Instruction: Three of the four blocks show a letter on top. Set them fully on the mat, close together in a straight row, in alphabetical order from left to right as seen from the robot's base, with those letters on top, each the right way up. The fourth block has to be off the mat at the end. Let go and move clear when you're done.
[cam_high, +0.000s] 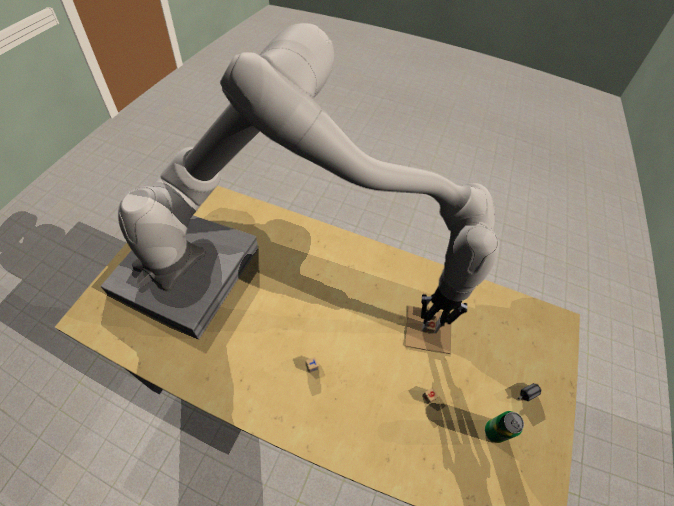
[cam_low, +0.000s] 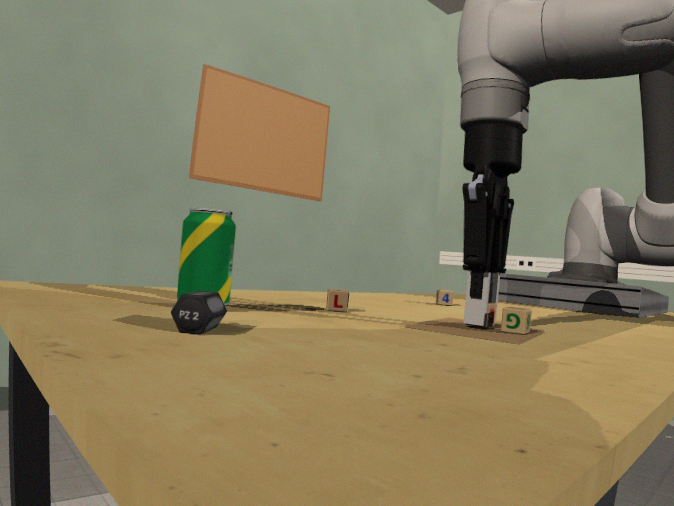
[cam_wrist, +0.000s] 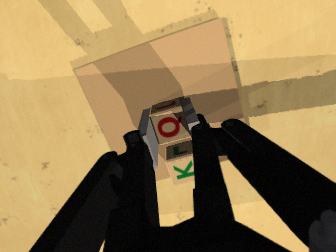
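My gripper is now 4 cm above the brown mat. Round my hand: yellow can: 30 cm ahead, 19 cm to the right, 2 cm above; T block: 24 cm behind, 29 cm to the right, 3 cm below.
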